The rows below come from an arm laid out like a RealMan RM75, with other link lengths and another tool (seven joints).
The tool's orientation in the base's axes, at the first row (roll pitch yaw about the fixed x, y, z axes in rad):
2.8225, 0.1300, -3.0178
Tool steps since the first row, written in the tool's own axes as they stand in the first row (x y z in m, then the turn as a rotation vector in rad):
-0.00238, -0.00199, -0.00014, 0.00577, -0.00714, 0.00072
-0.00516, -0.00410, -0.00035, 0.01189, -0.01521, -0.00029
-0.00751, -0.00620, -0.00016, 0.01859, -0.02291, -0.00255
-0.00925, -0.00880, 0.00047, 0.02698, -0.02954, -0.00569
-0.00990, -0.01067, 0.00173, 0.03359, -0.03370, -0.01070
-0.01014, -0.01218, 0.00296, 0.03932, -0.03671, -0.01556
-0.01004, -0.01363, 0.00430, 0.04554, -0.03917, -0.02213
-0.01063, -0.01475, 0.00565, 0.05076, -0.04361, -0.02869
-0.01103, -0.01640, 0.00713, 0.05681, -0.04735, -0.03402
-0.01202, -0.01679, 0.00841, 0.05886, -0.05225, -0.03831
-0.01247, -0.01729, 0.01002, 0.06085, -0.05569, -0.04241
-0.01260, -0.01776, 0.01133, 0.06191, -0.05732, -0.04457
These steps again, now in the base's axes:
0.00264, -0.00162, -0.00018, -0.00449, -0.00716, -0.00365
0.00569, -0.00333, -0.00028, -0.00933, -0.01581, -0.00600
0.00835, -0.00494, -0.00080, -0.01489, -0.02458, -0.00714
0.01053, -0.00696, -0.00198, -0.02237, -0.03285, -0.00733
0.01157, -0.00822, -0.00366, -0.02863, -0.03919, -0.00476
0.01214, -0.00921, -0.00526, -0.03420, -0.04430, -0.00187
0.01239, -0.01014, -0.00699, -0.04048, -0.04951, 0.00275
0.01326, -0.01068, -0.00853, -0.04547, -0.05645, 0.00687
0.01403, -0.01169, -0.01038, -0.05127, -0.06244, 0.00994
0.01517, -0.01152, -0.01158, -0.05288, -0.06869, 0.01219
0.01583, -0.01141, -0.01320, -0.05464, -0.07349, 0.01472
0.01614, -0.01140, -0.01456, -0.05560, -0.07585, 0.01611

